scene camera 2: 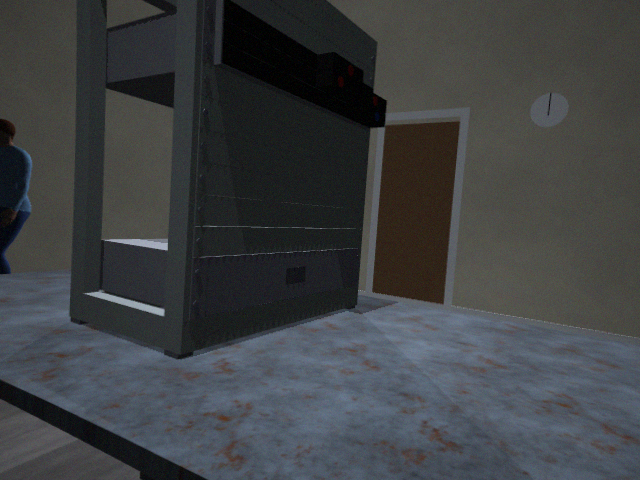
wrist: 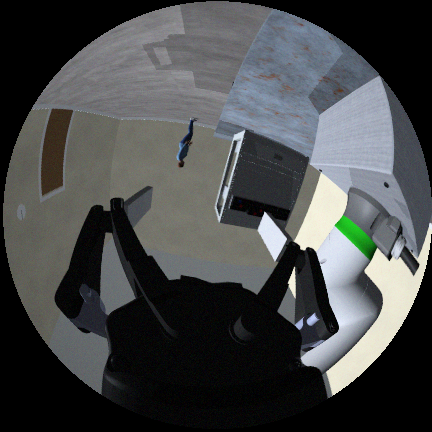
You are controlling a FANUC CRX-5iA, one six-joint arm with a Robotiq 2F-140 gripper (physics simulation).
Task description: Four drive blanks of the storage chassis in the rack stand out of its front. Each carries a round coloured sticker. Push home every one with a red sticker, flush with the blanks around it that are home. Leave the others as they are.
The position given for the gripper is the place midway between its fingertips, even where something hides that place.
Note:
In view: the gripper (wrist: 207, 208) and a rack (scene camera 2: 278, 108).
The rack is seen too in the wrist view (wrist: 249, 193).

